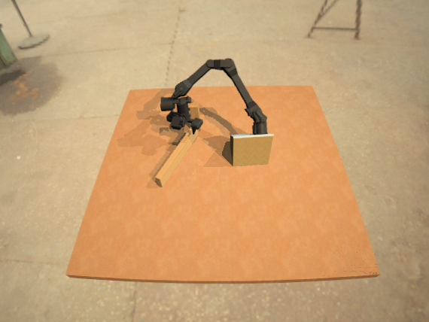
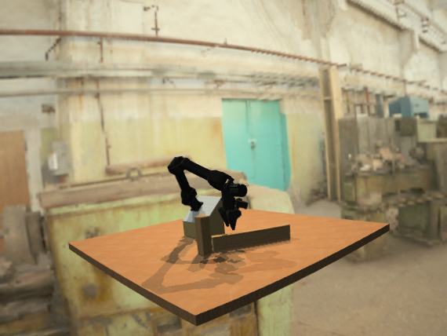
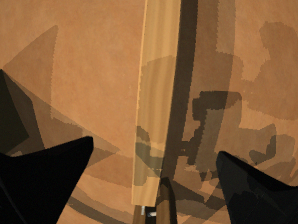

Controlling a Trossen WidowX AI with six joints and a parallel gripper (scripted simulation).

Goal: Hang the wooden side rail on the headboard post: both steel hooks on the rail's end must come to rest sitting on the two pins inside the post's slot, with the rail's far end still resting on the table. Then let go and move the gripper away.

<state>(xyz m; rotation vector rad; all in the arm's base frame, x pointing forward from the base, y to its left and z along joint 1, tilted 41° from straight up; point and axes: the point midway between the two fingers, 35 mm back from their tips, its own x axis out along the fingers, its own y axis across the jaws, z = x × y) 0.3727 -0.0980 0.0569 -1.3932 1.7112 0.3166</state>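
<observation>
The headboard post is 50 mm behind my gripper tip, 130 mm to the right of it and 20 mm below it.
</observation>
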